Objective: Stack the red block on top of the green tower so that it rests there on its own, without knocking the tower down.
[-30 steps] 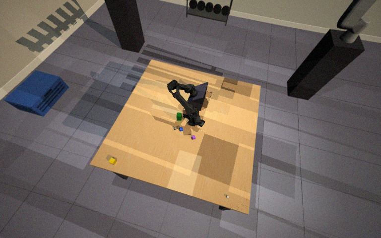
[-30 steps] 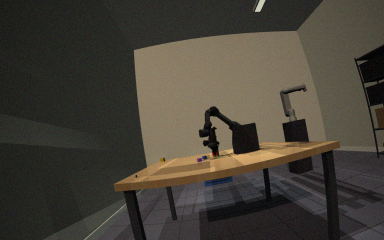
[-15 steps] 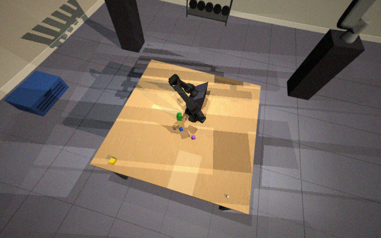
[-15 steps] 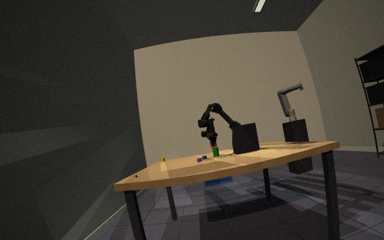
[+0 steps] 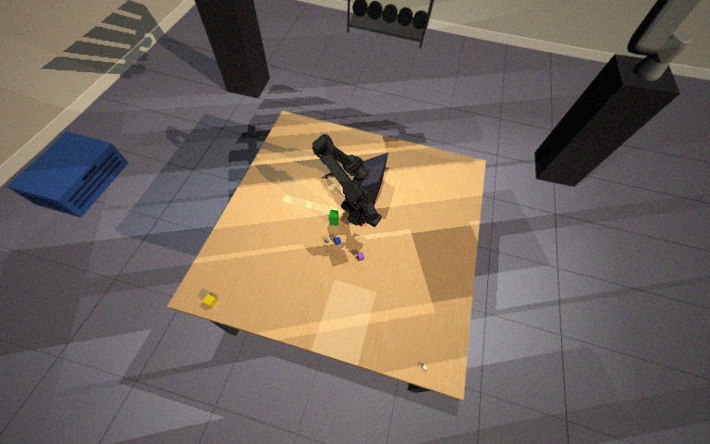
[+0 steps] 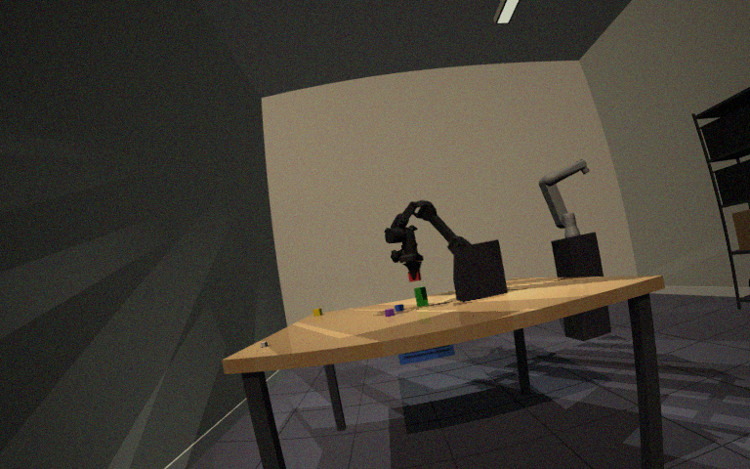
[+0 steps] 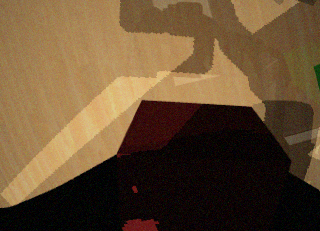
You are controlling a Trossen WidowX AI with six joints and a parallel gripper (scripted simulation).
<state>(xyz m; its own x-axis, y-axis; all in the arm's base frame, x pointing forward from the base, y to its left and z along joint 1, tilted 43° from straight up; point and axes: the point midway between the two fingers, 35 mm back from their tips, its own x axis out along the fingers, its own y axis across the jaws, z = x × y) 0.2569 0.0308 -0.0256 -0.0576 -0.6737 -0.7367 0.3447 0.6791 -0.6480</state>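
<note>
The blue block lies 80 mm ahead of my gripper tip, 90 mm to the right of it and 110 mm below it. Round my gripper tip: small grey block: 80 mm ahead, 150 mm to the right, 120 mm below; then purple block: 130 mm ahead, 40 mm to the left, 110 mm below; then red block: 10 mm above.
</note>
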